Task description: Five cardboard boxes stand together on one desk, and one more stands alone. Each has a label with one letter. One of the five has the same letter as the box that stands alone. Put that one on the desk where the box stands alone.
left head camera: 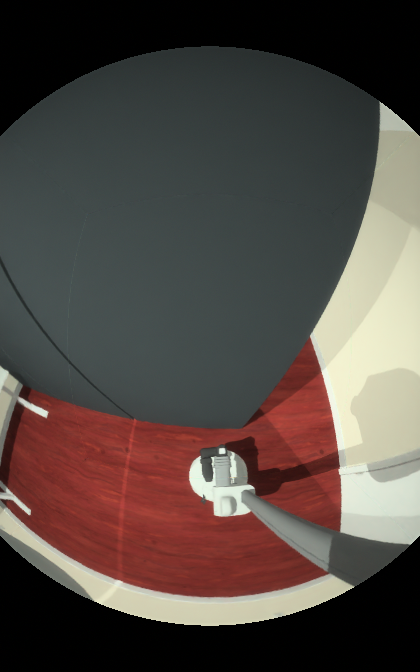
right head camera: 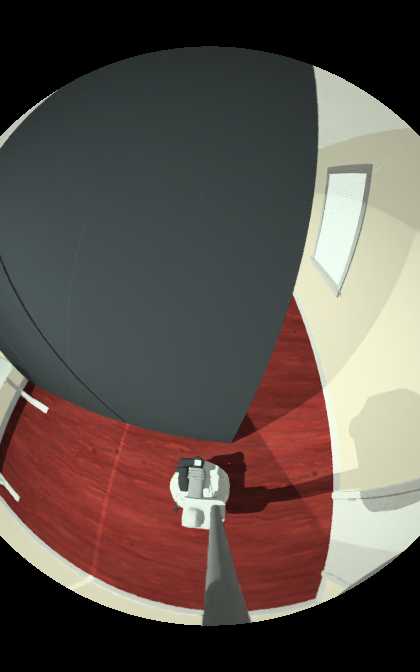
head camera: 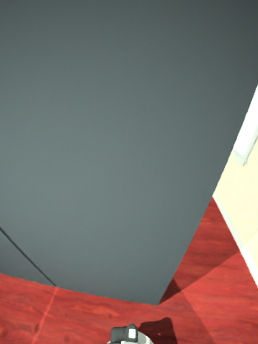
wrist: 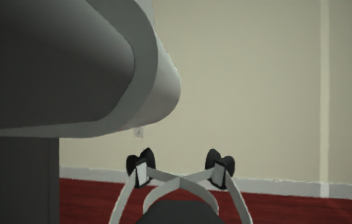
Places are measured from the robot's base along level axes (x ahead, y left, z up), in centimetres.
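Where they show: gripper, between the fingertips: (wrist: pixel 180 160).
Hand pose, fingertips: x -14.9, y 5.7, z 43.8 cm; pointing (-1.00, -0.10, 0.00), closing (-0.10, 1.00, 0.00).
After its pixels a point has its place.
My gripper (wrist: pixel 180 160) {y 5.7, x -14.9, z 43.8 cm} is open in the wrist view, with its two fingertips well apart and no object between them. Beyond it are a pale wall and red floor. White feet of a desk (left head camera: pixel 34 407) (right head camera: pixel 35 402) show at the left edge of the left and right head views. What stands on that desk is out of sight. The cardboard boxes and their letters do not show in these views.
A tall dark grey partition (head camera: pixel 115 150) {y 5.2, x 40.2, z 138.5 cm} (left head camera: pixel 210 280) (right head camera: pixel 190 280) stands close in front and fills much of the head views. Its near corner ends by the robot's base (left head camera: pixel 197 475) (right head camera: pixel 175 485). A pale wall (left head camera: pixel 395 300) (right head camera: pixel 380 310) (wrist: pixel 250 90) {y 40.5, x -131.2, z 64.0 cm} and a window (right head camera: pixel 341 220) are to the right.
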